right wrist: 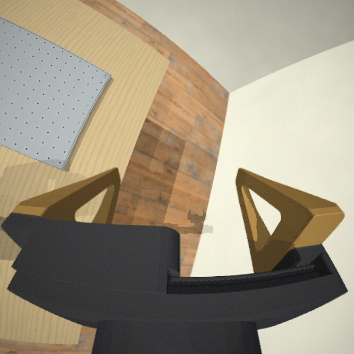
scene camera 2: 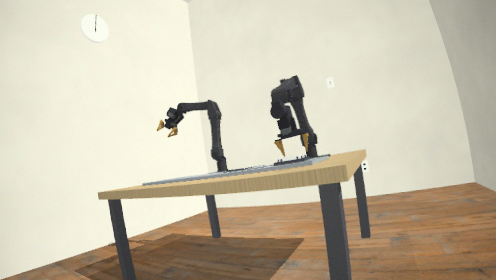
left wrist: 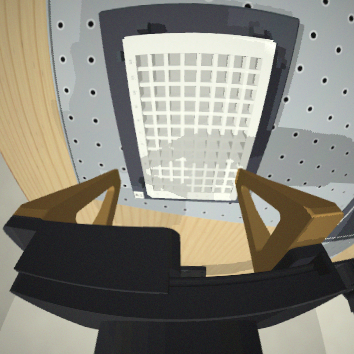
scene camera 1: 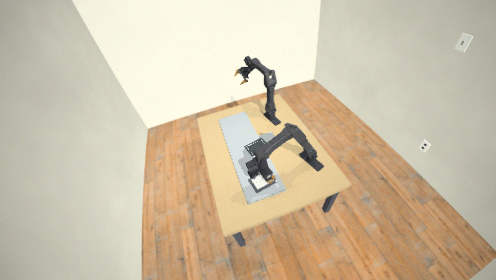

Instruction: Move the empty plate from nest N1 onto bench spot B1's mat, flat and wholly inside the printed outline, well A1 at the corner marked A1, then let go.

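Seen in the pictures: left gripper, between the fingertips: point(scene camera 2: 295, 154) point(left wrist: 177, 174) point(scene camera 1: 267, 178); right gripper, between the fingertips: point(right wrist: 177, 173) point(scene camera 2: 162, 133) point(scene camera 1: 237, 80); left arm's base, origin of its link: point(scene camera 1: 311, 160); right arm's base, origin of its link: point(left wrist: 342, 262) point(scene camera 1: 272, 118).
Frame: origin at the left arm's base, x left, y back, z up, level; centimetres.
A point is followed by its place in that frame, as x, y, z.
The empty white plate point(scene camera 1: 259, 181) @(-8.5, -41.4, 3.6) point(left wrist: 197, 42) @(-9.0, -44.8, 3.9) lies in a dark nest point(scene camera 1: 254, 188) point(scene camera 2: 282, 163) point(left wrist: 120, 100). A small A1 label point(left wrist: 138, 195) @(-2.2, -31.8, 2.5) is at the nest's lower left corner in the left wrist view. My left gripper point(scene camera 2: 295, 153) @(-7.0, -36.0, 4.2) point(left wrist: 177, 174) @(-7.0, -36.0, 4.2) is open, pointing down above the near end of the plate, holding nothing. In scene camera 1 the arm partly hides its fingers. A dark mat point(scene camera 1: 256, 145) @(-38.1, -22.7, 1.5) with a white outline lies behind the nest, partly hidden by the left arm; its A1 mark is not legible. My right gripper point(scene camera 1: 238, 79) @(-91.1, -2.5, 31.0) point(scene camera 2: 164, 133) @(-91.1, -2.5, 31.0) point(right wrist: 177, 173) @(-91.1, -2.5, 31.0) is open and empty, high above the table's far end.
The nest and mat are on a long grey perforated board point(scene camera 1: 232, 130) @(-66.7, -28.5, 1.4) point(scene camera 2: 165, 181) @(-70.4, -36.7, 1.0) point(left wrist: 80, 50) @(-0.8, -45.8, 1.3) point(right wrist: 45, 90) @(-75.4, -22.0, 1.3) on the wooden table point(scene camera 1: 210, 170) @(-41.5, -64.1, 0.0) point(scene camera 2: 225, 188) @(-27.2, -70.0, -2.3). The left arm point(scene camera 1: 282, 138) @(-3.7, -25.5, 38.8) reaches over the board beside the mat. A grey patch point(scene camera 1: 267, 135) @(-41.2, -9.0, 1.3) shows beside the mat.
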